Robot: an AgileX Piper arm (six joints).
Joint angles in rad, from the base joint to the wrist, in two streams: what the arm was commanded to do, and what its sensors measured. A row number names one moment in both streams.
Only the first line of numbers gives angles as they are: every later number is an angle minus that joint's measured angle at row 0.
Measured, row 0: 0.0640 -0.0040 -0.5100 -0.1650 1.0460 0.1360
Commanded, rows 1 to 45: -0.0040 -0.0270 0.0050 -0.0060 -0.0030 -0.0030; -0.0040 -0.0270 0.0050 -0.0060 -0.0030 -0.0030; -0.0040 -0.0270 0.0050 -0.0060 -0.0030 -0.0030; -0.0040 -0.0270 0.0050 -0.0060 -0.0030 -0.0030; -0.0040 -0.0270 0.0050 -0.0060 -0.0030 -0.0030; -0.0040 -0.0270 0.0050 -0.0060 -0.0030 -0.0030; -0.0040 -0.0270 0.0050 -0.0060 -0.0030 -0.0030; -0.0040 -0.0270 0.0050 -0.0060 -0.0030 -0.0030; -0.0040 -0.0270 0.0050 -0.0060 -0.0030 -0.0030; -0.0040 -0.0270 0.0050 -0.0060 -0.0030 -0.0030; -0.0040 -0.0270 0.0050 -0.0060 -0.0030 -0.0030; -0.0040 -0.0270 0.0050 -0.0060 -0.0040 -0.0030; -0.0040 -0.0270 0.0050 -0.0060 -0.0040 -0.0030; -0.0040 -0.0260 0.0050 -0.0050 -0.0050 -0.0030; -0.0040 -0.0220 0.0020 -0.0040 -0.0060 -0.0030; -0.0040 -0.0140 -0.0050 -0.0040 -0.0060 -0.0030; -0.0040 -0.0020 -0.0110 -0.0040 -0.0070 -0.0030; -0.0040 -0.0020 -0.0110 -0.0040 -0.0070 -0.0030; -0.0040 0.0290 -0.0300 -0.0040 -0.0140 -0.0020; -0.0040 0.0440 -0.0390 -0.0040 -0.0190 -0.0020; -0.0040 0.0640 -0.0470 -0.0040 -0.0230 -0.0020; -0.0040 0.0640 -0.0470 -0.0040 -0.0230 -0.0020; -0.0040 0.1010 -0.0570 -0.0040 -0.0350 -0.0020; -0.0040 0.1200 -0.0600 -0.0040 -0.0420 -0.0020; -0.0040 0.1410 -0.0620 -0.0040 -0.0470 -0.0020; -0.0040 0.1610 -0.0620 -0.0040 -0.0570 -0.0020; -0.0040 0.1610 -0.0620 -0.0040 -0.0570 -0.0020; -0.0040 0.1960 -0.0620 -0.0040 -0.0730 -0.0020; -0.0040 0.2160 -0.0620 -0.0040 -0.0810 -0.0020; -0.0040 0.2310 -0.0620 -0.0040 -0.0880 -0.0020; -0.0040 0.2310 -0.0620 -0.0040 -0.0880 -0.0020; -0.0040 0.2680 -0.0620 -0.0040 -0.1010 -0.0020; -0.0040 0.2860 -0.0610 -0.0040 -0.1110 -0.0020; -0.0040 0.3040 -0.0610 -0.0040 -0.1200 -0.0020; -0.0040 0.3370 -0.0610 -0.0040 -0.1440 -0.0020; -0.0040 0.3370 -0.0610 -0.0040 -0.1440 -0.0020; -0.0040 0.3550 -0.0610 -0.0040 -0.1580 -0.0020; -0.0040 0.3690 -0.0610 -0.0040 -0.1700 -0.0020; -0.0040 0.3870 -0.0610 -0.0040 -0.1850 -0.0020; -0.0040 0.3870 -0.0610 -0.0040 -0.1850 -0.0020; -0.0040 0.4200 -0.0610 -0.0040 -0.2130 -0.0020; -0.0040 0.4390 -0.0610 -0.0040 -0.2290 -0.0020; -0.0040 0.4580 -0.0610 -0.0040 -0.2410 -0.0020; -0.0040 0.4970 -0.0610 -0.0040 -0.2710 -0.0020; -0.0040 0.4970 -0.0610 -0.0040 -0.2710 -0.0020
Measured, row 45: 0.0000 0.4530 -0.0560 0.0000 -0.2190 0.0000
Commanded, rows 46 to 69: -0.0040 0.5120 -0.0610 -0.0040 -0.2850 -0.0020; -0.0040 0.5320 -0.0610 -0.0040 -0.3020 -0.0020; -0.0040 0.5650 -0.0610 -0.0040 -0.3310 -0.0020; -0.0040 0.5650 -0.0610 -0.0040 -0.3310 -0.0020; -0.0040 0.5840 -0.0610 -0.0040 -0.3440 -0.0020; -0.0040 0.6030 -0.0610 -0.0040 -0.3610 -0.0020; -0.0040 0.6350 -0.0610 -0.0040 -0.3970 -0.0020; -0.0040 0.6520 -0.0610 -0.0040 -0.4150 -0.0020; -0.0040 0.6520 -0.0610 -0.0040 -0.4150 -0.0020; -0.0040 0.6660 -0.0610 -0.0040 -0.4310 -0.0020; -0.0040 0.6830 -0.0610 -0.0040 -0.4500 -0.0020; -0.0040 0.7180 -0.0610 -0.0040 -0.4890 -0.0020; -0.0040 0.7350 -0.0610 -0.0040 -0.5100 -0.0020; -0.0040 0.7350 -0.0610 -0.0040 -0.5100 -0.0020; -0.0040 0.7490 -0.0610 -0.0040 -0.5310 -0.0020; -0.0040 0.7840 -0.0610 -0.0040 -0.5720 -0.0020; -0.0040 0.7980 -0.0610 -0.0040 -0.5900 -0.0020; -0.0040 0.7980 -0.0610 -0.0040 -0.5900 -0.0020; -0.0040 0.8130 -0.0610 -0.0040 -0.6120 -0.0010; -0.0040 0.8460 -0.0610 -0.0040 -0.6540 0.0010; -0.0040 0.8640 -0.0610 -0.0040 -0.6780 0.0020; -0.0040 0.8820 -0.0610 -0.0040 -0.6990 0.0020; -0.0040 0.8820 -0.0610 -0.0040 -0.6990 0.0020; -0.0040 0.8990 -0.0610 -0.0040 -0.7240 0.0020
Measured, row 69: 0.0000 0.8600 -0.0560 0.0000 -0.6510 0.0000
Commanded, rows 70 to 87: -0.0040 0.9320 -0.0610 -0.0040 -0.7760 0.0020; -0.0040 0.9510 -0.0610 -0.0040 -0.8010 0.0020; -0.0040 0.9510 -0.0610 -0.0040 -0.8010 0.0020; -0.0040 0.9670 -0.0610 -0.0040 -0.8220 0.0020; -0.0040 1.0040 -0.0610 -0.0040 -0.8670 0.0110; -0.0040 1.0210 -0.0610 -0.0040 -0.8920 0.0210; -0.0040 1.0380 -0.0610 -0.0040 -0.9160 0.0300; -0.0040 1.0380 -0.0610 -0.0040 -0.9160 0.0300; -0.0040 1.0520 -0.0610 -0.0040 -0.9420 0.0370; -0.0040 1.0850 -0.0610 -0.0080 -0.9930 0.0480; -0.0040 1.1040 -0.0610 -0.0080 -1.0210 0.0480; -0.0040 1.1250 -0.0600 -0.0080 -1.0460 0.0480; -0.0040 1.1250 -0.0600 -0.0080 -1.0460 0.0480; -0.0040 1.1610 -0.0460 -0.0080 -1.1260 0.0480; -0.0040 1.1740 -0.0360 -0.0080 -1.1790 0.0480; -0.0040 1.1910 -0.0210 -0.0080 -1.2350 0.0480; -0.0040 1.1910 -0.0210 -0.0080 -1.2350 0.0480; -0.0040 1.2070 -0.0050 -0.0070 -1.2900 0.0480
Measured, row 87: 0.0000 1.1720 -0.0340 0.0000 -1.1470 0.0440
